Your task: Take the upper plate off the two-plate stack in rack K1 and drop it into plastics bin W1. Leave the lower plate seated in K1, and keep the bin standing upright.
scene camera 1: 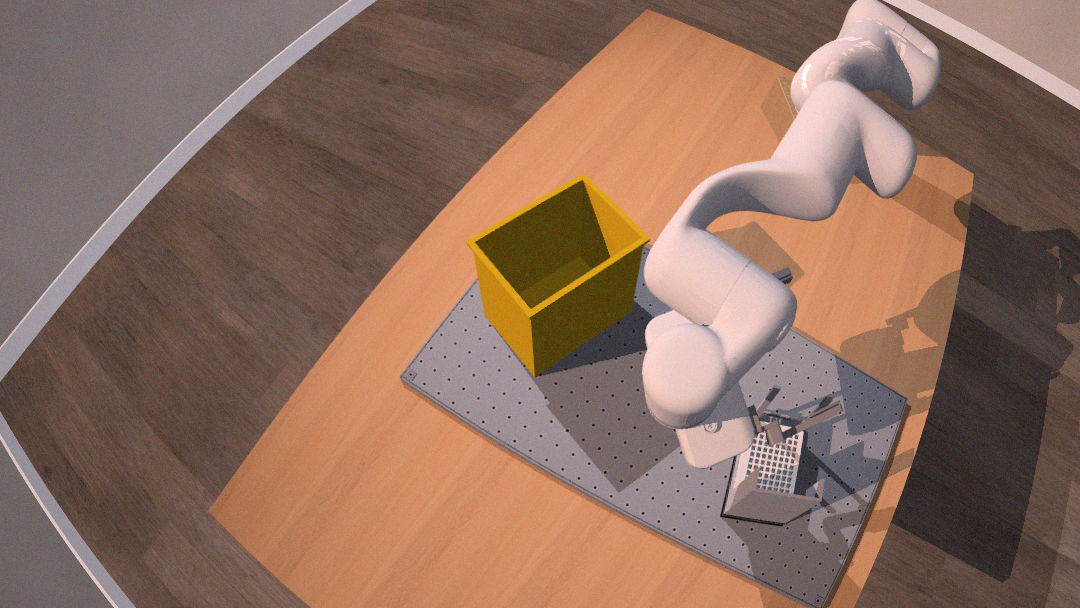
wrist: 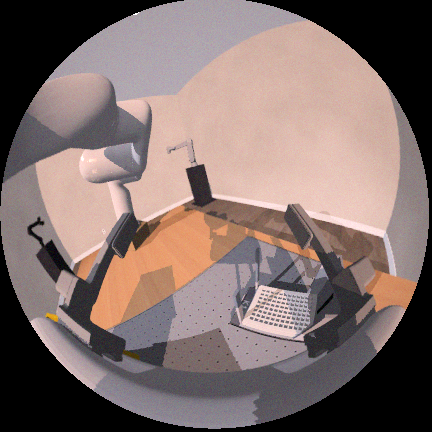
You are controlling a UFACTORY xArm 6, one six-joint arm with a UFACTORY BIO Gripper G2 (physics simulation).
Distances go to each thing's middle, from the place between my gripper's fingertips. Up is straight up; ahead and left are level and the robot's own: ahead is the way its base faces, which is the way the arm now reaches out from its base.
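Yellow bin W1 [scene camera 1: 553,275]: position counted from my hand is 33 cm to the right, 15 cm below and 1 cm ahead.
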